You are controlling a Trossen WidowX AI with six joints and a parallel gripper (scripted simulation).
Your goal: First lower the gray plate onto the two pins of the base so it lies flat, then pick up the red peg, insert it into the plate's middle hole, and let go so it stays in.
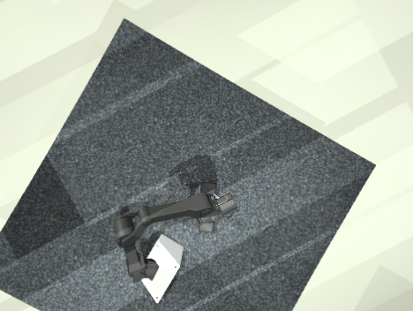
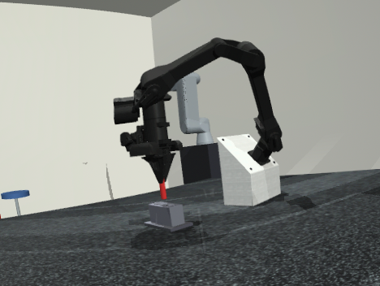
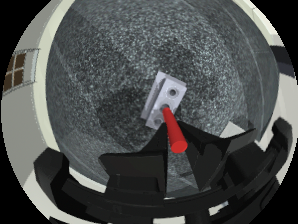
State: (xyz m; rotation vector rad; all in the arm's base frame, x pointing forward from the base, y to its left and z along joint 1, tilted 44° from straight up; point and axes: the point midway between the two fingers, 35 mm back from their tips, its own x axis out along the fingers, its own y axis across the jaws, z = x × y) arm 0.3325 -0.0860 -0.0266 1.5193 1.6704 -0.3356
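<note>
Now: gripper tip right at the red peg. The rest, counted from my gripper tip: gray plate 70 mm below; base 110 mm below.
</note>
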